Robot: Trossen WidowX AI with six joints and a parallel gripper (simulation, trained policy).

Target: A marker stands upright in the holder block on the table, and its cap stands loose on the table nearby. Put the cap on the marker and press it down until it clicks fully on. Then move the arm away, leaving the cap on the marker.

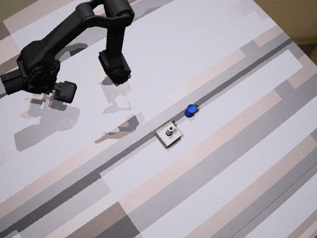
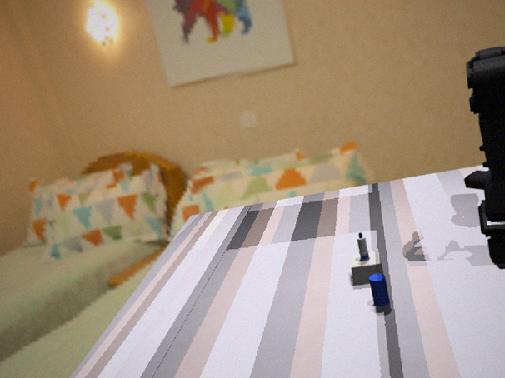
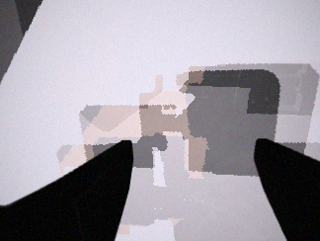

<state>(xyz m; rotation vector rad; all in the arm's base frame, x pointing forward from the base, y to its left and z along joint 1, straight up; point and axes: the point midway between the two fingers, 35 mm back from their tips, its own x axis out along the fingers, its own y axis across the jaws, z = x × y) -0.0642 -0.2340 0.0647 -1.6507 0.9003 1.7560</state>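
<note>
Right now the blue cap is 34 cm to the left of my gripper tip and 33 cm ahead of it. Also, from my gripper tip: holder block: 34 cm ahead, 23 cm to the left, 1 cm below.
</note>
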